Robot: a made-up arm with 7 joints.
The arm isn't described. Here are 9 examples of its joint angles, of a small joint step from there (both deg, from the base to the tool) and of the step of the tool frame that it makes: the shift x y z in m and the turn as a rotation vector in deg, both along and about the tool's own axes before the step.
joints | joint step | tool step
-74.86 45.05 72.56 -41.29 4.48 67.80 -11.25 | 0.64 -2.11 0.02 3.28 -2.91 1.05 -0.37 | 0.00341 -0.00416 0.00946 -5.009 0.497 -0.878
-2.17 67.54 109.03 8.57 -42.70 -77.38 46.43 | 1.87 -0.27 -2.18 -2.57 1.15 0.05 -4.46 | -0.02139 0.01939 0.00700 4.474 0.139 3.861
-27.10 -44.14 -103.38 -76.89 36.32 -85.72 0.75 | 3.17 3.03 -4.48 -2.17 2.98 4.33 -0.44 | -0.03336 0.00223 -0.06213 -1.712 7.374 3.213
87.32 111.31 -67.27 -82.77 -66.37 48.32 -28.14 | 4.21 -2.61 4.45 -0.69 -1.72 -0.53 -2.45 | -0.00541 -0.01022 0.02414 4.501 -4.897 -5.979
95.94 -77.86 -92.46 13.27 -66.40 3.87 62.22 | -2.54 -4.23 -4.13 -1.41 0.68 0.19 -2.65 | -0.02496 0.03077 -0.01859 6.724 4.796 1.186
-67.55 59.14 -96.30 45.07 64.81 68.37 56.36 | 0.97 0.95 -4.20 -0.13 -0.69 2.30 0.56 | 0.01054 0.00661 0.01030 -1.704 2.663 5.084
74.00 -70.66 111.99 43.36 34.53 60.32 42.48 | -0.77 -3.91 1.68 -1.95 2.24 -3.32 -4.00 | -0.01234 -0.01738 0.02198 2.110 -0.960 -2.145
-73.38 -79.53 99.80 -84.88 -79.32 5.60 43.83 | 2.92 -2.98 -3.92 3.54 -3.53 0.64 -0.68 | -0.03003 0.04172 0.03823 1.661 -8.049 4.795
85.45 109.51 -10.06 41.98 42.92 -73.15 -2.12 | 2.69 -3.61 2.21 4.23 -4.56 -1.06 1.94 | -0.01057 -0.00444 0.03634 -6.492 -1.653 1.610
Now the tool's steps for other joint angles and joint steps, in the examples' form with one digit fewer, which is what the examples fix.
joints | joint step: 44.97 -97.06 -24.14 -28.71 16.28 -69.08 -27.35 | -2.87 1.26 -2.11 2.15 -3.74 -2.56 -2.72
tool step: -0.0065 0.0185 0.0025 3.50 -5.18 0.54
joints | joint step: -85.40 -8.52 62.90 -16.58 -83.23 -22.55 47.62 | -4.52 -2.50 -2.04 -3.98 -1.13 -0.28 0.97
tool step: -0.0070 -0.0087 0.0156 -5.37 -1.01 -0.90
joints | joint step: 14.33 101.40 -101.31 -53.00 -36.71 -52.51 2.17 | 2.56 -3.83 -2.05 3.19 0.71 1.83 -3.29
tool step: -0.0353 0.0036 -0.0306 7.43 5.22 -0.23
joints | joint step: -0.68 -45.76 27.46 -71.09 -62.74 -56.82 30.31 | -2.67 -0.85 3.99 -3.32 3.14 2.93 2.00
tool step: 0.0221 0.0015 -0.0442 -4.22 8.39 -0.01
